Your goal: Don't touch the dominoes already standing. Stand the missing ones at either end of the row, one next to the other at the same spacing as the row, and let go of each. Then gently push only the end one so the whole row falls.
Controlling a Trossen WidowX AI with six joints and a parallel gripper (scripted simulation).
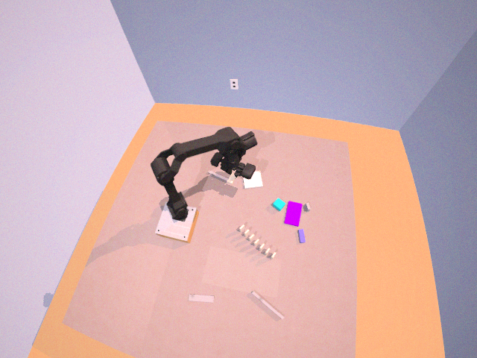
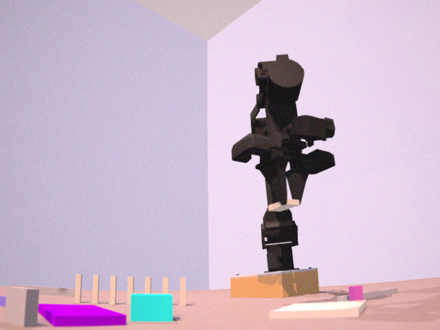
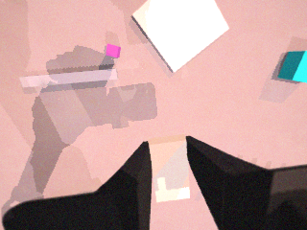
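Right now my gripper tip is 70 mm short of the white flat plate, 90 mm to the right of it and 150 mm above it. Also, from my gripper tip: small pink cube 30 mm behind, 80 mm to the left, 150 mm below; then cyan block 230 mm ahead, 30 mm to the right, 140 mm below; then grey bar 110 mm behind, 70 mm to the left, 150 mm below.
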